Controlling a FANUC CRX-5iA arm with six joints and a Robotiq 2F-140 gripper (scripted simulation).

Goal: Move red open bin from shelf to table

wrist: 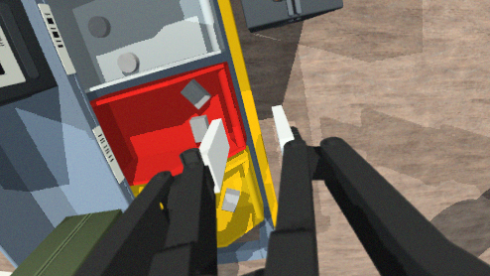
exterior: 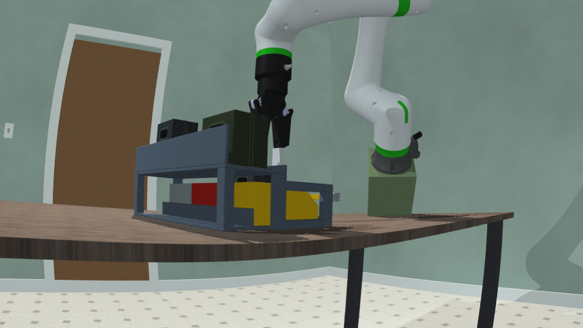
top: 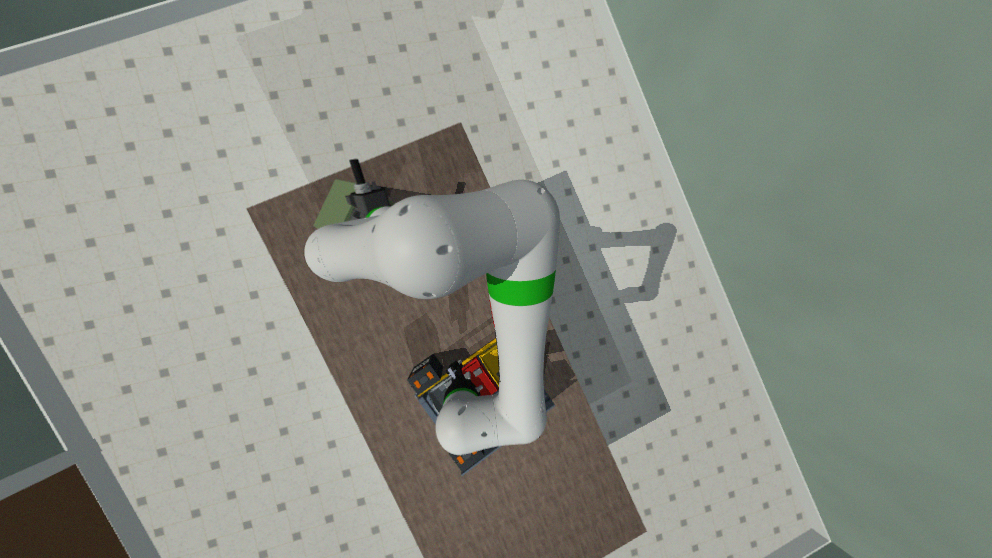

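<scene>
Right now my hand is 8 cm above the thin yellow bar. From my hand the other things lie so: red open bin 10 cm below, 9 cm ahead, 4 cm to the left; grey bin 14 cm ahead, 10 cm below, 6 cm to the right; yellow bin 14 cm to the left, 10 cm below, 5 cm ahead.
</scene>
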